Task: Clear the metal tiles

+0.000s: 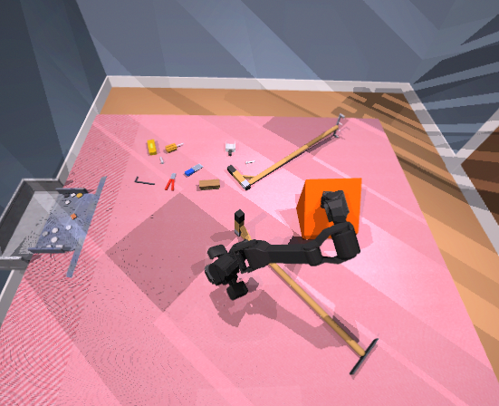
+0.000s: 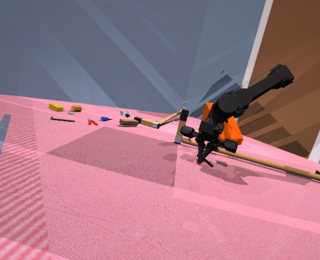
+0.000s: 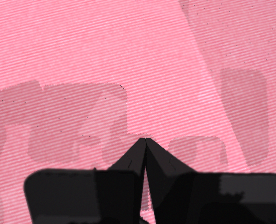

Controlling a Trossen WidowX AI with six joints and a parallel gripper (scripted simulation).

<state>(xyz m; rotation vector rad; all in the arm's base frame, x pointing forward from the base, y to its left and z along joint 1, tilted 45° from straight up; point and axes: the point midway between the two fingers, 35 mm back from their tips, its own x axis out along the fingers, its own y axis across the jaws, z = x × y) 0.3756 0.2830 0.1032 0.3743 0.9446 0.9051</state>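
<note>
Right now my gripper tip is 5 cm past the black strip and 2 cm to the left of it. Round my gripper tip: wooden block: 42 cm to the right, 7 cm ahead, 1 cm above; long scraper: 26 cm behind, 6 cm above; blue tool: 51 cm to the right, 16 cm ahead.
</note>
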